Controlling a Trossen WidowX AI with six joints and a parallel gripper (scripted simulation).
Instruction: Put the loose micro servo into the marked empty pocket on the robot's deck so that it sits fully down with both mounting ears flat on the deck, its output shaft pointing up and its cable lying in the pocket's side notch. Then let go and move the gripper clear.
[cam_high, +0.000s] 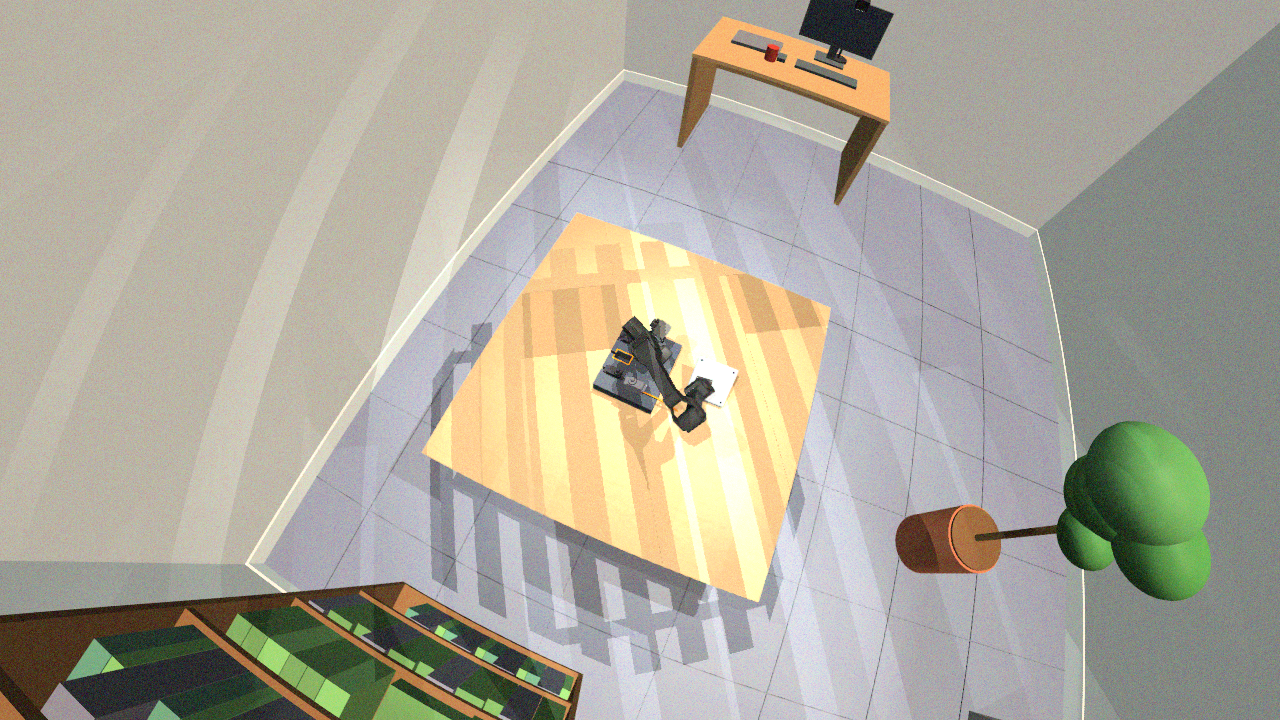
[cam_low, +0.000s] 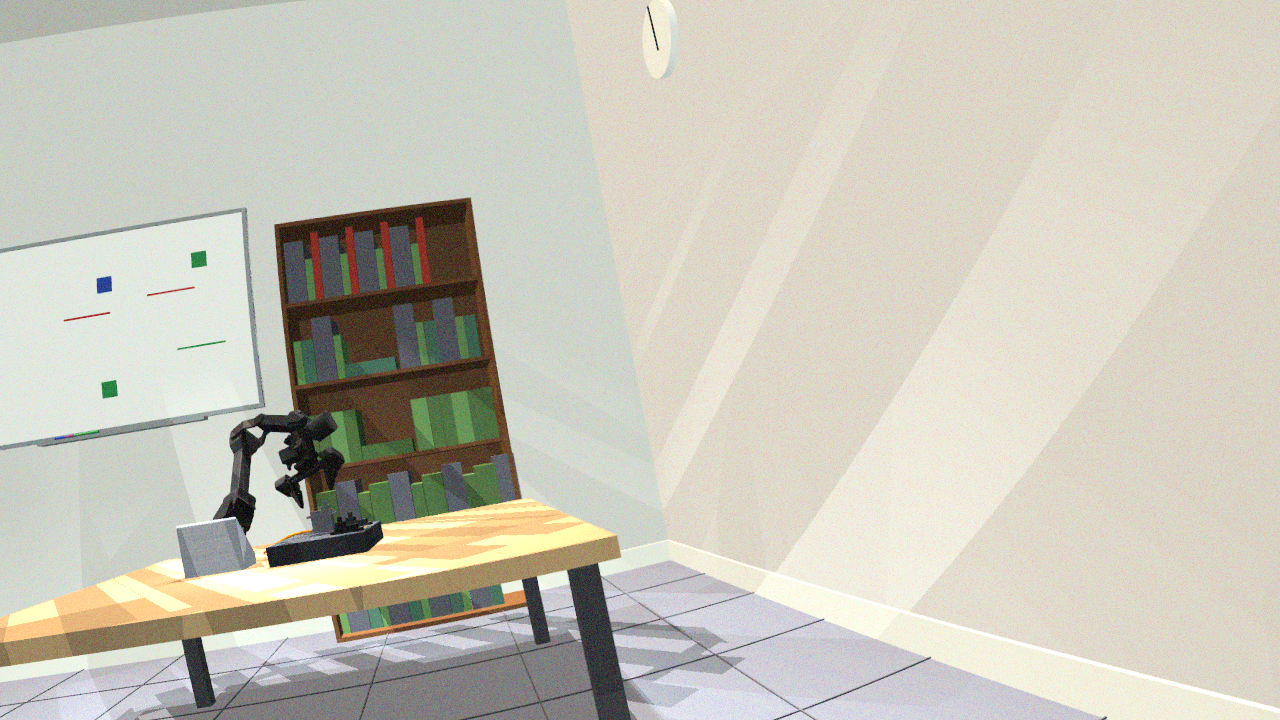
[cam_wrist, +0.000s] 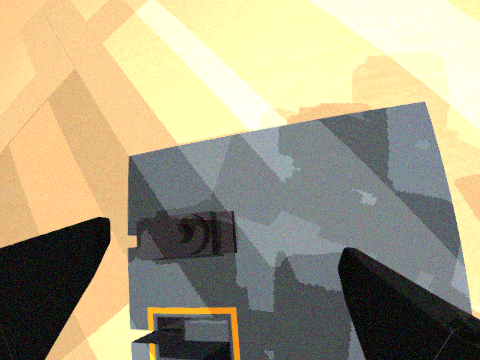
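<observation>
Right now the robot deck is 12 cm below my gripper tip, 7 cm to the left of it and 4 cm behind it.
</observation>
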